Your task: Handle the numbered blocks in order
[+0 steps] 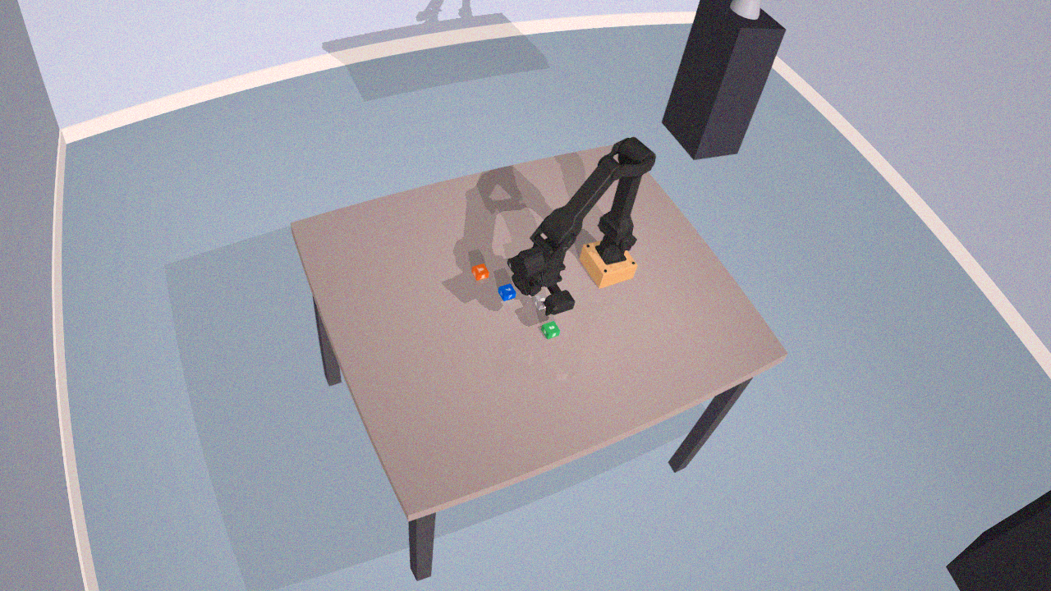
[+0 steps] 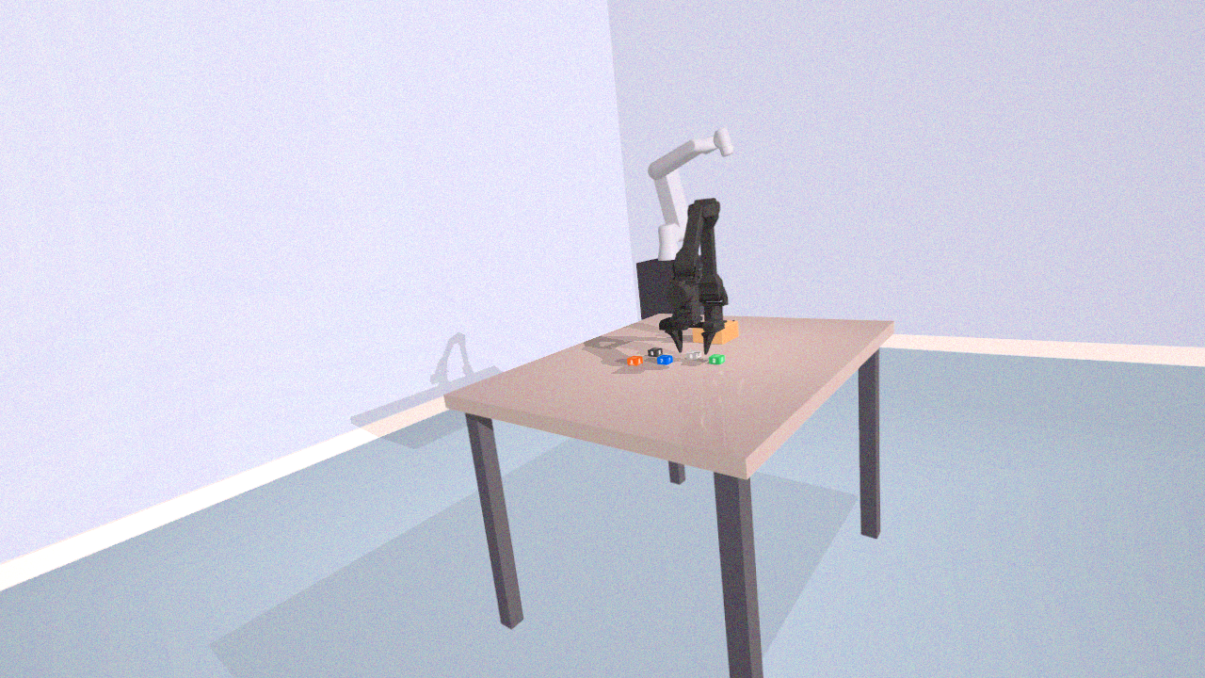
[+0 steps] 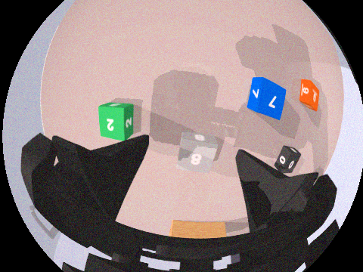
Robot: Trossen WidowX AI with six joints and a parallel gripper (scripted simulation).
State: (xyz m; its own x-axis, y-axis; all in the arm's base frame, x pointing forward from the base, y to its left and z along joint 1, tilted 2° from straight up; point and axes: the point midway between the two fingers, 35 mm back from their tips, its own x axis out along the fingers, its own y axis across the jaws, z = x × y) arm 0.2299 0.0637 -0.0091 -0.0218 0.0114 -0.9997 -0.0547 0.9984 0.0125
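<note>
Now: the grey block 1 cm below my gripper tip and 1 cm behind it. Also, from my gripper tip: green block 8 cm to the left, 1 cm below, 1 cm ahead; then blue block 6 cm to the right, 6 cm ahead, 1 cm below; then black block 14 cm to the right, 1 cm below.
</note>
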